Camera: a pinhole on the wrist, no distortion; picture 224 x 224 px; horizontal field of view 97.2 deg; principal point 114.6 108.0 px. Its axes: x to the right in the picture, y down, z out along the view. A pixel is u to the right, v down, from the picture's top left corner.
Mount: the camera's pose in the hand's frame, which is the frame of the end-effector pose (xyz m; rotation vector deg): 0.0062 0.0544 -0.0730 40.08 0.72 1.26
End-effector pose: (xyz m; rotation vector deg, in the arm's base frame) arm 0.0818 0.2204 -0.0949 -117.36 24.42 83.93
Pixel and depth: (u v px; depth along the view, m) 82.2 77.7 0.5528
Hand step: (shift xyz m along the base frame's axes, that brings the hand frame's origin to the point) 0.0081 0.4782 0.2133
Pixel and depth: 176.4 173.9 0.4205
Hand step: -0.2297 0.2816 -0.3548
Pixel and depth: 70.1 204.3 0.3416
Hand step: -0.4017 0.1726 0.0214
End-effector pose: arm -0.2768 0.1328 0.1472 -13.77 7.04 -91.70
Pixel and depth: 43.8 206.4 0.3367
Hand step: 0.1850 0.2571 0.3517
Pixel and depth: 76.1 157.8 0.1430
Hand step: 0.0362 0.0528 0.0733
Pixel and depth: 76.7 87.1 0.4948
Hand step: -0.2796 0.2047 0.2975
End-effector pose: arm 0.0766 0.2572 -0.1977 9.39 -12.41 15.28
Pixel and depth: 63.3 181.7 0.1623
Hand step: -0.1083 -0.0045 0.1122
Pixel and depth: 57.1 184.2 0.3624
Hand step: -0.2720 -0.0933 0.3280
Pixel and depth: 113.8 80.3 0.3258
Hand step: 0.0508 -0.2338 0.0861
